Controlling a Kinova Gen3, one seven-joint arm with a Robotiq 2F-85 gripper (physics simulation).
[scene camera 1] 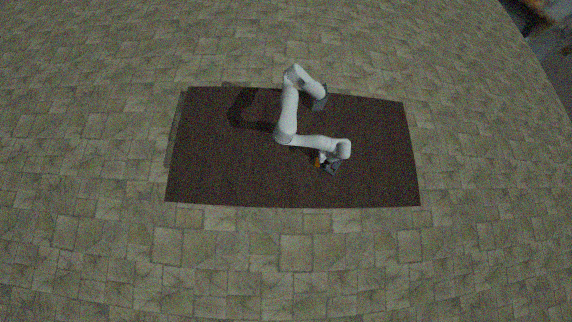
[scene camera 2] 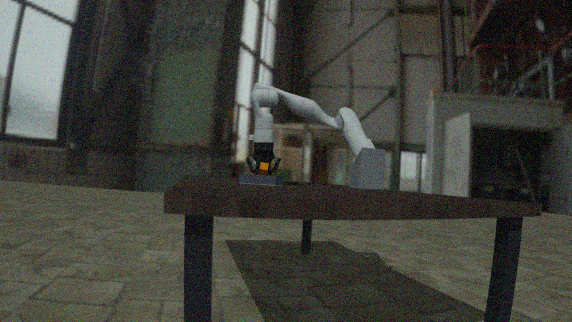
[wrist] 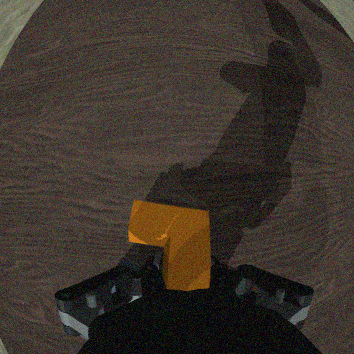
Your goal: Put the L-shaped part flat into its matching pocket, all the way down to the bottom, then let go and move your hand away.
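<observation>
The orange L-shaped part [scene camera 1: 317, 161] [scene camera 2: 264, 166] [wrist: 188, 232] is held between the fingers of my gripper [scene camera 2: 264, 171] [wrist: 181, 260], which is shut on it. In the wrist view one leg reaches back between the fingers and the other points left, beyond the fingertips. A low blue-grey block [scene camera 1: 330, 171] [scene camera 2: 250, 180] lies on the table beneath the gripper. In scene camera 2 the part is above the block's top; in scene camera 1 it shows at the block's left side. The pocket is hidden or too small to make out, and the block does not show in the wrist view.
The brown table [scene camera 1: 225, 170] [scene camera 2: 320, 202] [wrist: 90, 125] carries the arm's grey base [scene camera 1: 319, 104] [scene camera 2: 369, 167] at the back. A small green thing [scene camera 2: 286, 175] shows beside the block in scene camera 2. The arm's shadow falls across the table in the wrist view.
</observation>
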